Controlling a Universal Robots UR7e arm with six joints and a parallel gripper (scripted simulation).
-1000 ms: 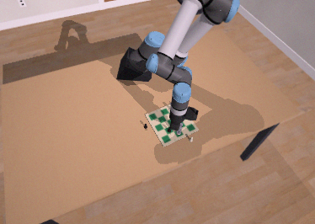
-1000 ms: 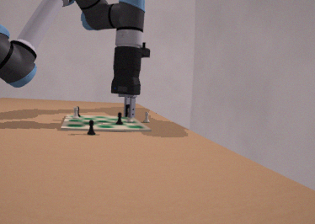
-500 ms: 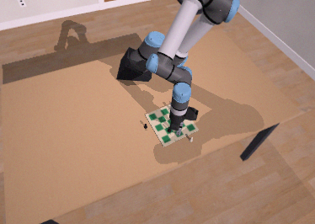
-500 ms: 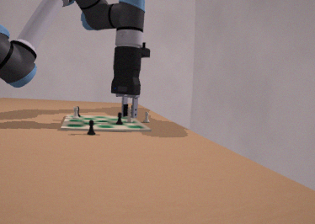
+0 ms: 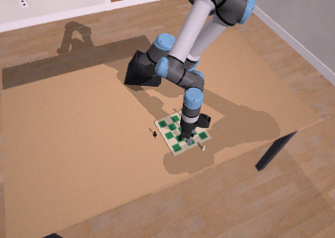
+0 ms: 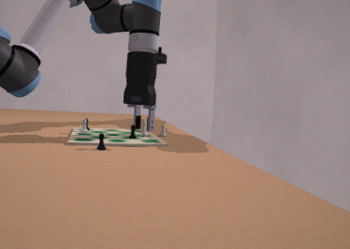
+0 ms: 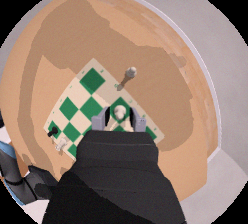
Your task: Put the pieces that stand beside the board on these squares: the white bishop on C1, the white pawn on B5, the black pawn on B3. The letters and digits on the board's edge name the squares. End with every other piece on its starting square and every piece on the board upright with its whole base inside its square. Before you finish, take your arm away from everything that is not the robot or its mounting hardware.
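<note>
Now: the white pawn 6 cm ahead of my hand, 4 cm to the left of it and 2 cm below it. Round my hand: chessboard 8 cm behind, 3 cm below.
</note>
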